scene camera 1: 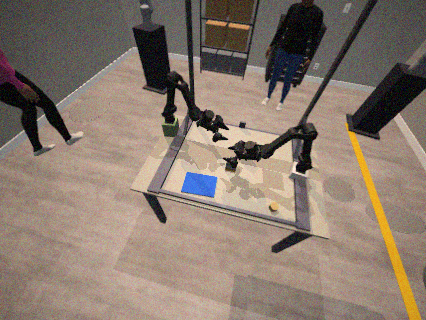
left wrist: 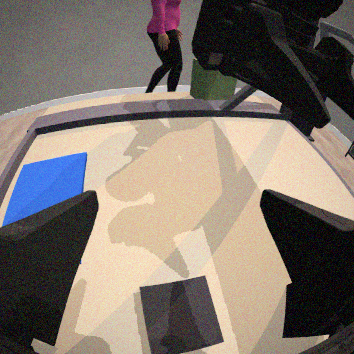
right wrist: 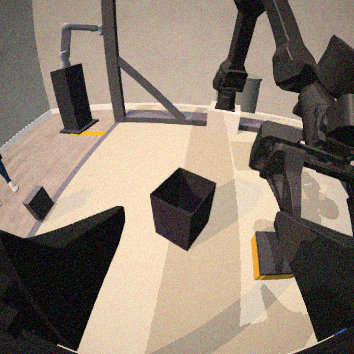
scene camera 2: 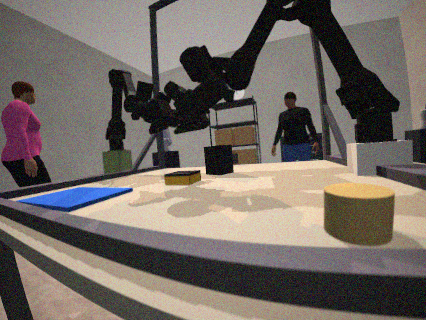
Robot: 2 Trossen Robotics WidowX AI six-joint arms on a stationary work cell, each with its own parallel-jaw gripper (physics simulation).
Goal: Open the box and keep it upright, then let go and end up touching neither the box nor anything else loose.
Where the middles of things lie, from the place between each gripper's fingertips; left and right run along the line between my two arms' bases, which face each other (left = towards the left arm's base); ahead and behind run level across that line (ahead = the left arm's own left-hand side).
My right hand is 330 mm short of the flat blue mat (scene camera 2: 69, 200), 180 mm above it and 60 mm to the left of it. Round my right hand: yellow cylinder (scene camera 2: 361, 214) 410 mm to the left, 300 mm ahead, 170 mm below.
Now: the flat blue mat 21 cm ahead of my left hand, 13 cm below it and 9 cm to the right of it. Also, from my left hand: yellow cylinder: 39 cm to the left, 18 cm ahead, 12 cm below.
